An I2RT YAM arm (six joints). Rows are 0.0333 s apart.
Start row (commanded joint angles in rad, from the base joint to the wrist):
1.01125, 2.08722, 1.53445, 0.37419, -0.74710, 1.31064
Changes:
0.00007, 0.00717, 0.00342, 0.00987, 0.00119, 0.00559
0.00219, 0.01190, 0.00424, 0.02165, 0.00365, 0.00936
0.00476, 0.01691, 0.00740, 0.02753, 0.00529, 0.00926
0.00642, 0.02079, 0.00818, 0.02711, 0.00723, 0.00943
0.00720, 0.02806, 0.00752, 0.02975, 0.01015, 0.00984
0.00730, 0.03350, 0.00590, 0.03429, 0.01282, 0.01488
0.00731, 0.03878, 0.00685, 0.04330, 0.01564, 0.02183
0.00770, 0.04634, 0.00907, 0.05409, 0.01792, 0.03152
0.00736, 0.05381, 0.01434, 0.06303, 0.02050, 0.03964
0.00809, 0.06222, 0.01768, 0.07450, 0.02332, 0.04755
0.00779, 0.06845, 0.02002, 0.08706, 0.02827, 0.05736
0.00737, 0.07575, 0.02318, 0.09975, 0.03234, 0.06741
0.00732, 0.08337, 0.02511, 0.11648, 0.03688, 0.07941
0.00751, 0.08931, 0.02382, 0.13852, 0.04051, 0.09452
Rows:
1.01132, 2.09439, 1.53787, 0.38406, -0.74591, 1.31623
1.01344, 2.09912, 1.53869, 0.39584, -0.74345, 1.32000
1.01601, 2.10413, 1.54185, 0.40172, -0.74181, 1.31990
1.01767, 2.10801, 1.54263, 0.40130, -0.73987, 1.32007
1.01845, 2.11528, 1.54197, 0.40394, -0.73695, 1.32048
1.01855, 2.12072, 1.54035, 0.40848, -0.73428, 1.32552
1.01856, 2.12600, 1.54130, 0.41749, -0.73146, 1.33247
1.01895, 2.13356, 1.54352, 0.42828, -0.72918, 1.34216
1.01861, 2.14103, 1.54879, 0.43722, -0.72660, 1.35028
1.01934, 2.14944, 1.55213, 0.44869, -0.72378, 1.35819
1.01904, 2.15567, 1.55447, 0.46125, -0.71883, 1.36800
1.01862, 2.16297, 1.55763, 0.47394, -0.71476, 1.37805
1.01857, 2.17059, 1.55956, 0.49067, -0.71022, 1.39005
1.01876, 2.17653, 1.55827, 0.51271, -0.70659, 1.40516

